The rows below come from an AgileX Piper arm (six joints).
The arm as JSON. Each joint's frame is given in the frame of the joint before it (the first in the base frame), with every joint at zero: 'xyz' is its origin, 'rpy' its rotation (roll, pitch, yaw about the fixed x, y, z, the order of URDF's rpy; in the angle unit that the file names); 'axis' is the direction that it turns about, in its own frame. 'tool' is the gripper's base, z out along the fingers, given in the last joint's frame.
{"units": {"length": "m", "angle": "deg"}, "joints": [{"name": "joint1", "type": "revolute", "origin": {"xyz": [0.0, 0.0, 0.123], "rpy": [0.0, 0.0, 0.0]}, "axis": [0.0, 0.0, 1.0]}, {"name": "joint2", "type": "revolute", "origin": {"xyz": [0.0, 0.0, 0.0], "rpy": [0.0, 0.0, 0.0]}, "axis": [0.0, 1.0, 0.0]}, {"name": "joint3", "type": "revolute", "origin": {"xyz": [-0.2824, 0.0, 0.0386], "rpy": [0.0, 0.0, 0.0]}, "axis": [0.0, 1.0, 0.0]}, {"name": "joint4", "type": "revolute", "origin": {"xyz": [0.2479, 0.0, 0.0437], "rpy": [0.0, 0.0, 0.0]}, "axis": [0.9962, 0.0, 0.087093]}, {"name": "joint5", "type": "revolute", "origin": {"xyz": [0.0, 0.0, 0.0], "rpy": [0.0, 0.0, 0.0]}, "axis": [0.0, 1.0, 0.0]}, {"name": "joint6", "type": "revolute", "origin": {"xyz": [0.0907, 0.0, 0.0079], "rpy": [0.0, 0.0, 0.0]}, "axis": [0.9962, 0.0, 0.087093]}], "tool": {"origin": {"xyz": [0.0, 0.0, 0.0], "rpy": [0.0, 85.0, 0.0]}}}
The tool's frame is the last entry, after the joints.
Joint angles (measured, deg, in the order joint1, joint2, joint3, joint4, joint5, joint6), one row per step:
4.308 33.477 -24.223 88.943 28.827 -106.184
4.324 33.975 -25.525 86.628 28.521 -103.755
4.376 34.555 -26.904 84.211 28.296 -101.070
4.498 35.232 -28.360 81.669 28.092 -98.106
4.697 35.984 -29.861 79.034 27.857 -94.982
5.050 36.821 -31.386 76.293 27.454 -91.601
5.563 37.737 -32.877 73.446 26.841 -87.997
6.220 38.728 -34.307 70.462 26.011 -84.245
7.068 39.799 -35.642 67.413 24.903 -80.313
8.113 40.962 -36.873 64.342 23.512 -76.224
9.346 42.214 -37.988 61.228 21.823 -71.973
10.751 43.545 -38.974 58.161 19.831 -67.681
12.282 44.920 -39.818 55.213 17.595 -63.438
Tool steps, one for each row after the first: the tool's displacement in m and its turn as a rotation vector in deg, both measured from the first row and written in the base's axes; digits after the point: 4 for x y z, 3 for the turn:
0.0018 -0.0003 0.0047 -0.233 0.332 -0.322
0.0038 -0.0005 0.0097 -0.340 0.782 -0.592
0.0060 -0.0006 0.0148 -0.331 1.371 -0.845
0.0085 -0.0006 0.0200 -0.274 2.035 -1.124
0.0113 -0.0006 0.0251 -0.096 2.815 -1.498
0.0145 -0.0005 0.0299 0.182 3.700 -1.999
0.0182 -0.0004 0.0342 0.477 4.631 -2.637
0.0222 -0.0001 0.0380 0.899 5.606 -3.411
0.0268 0.0005 0.0413 1.478 6.593 -4.290
0.0318 0.0014 0.0440 2.207 7.547 -5.266
0.0373 0.0027 0.0462 3.081 8.382 -6.299
0.0430 0.0046 0.0478 4.092 9.055 -7.326

